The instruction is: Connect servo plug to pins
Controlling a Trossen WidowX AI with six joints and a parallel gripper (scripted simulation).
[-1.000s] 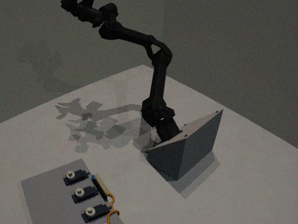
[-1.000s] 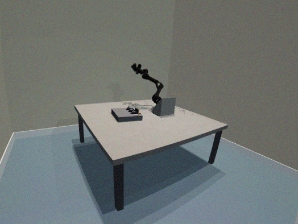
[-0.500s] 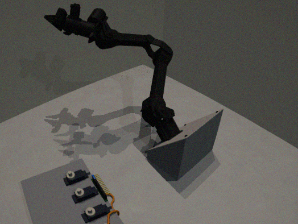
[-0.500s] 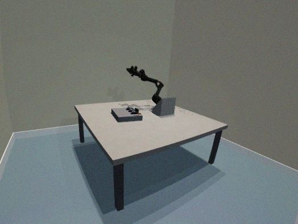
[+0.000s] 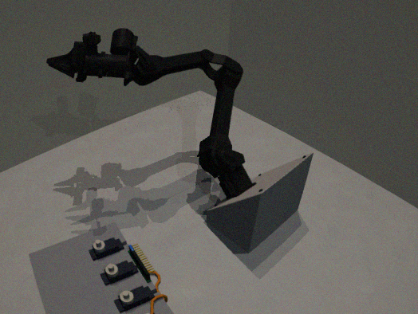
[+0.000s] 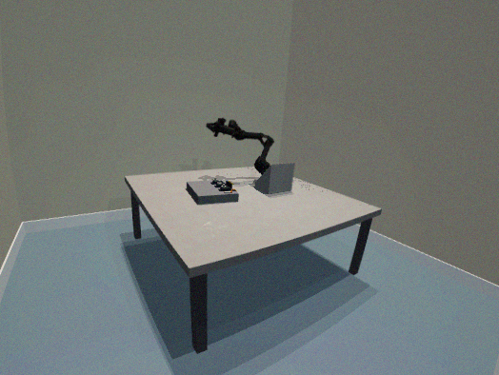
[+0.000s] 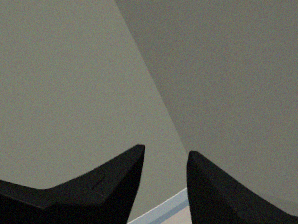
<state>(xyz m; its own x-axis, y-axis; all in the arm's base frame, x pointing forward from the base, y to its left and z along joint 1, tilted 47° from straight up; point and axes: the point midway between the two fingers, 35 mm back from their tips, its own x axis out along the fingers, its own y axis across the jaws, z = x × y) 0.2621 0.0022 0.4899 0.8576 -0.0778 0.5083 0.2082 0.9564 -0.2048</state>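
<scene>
The blue mark lies 20 mm behind my gripper tip, 360 mm to the left of it and 330 mm below it. Also, from my gripper tip: grey holder (140 mm ahead, 380 mm to the left, 380 mm below).
</scene>
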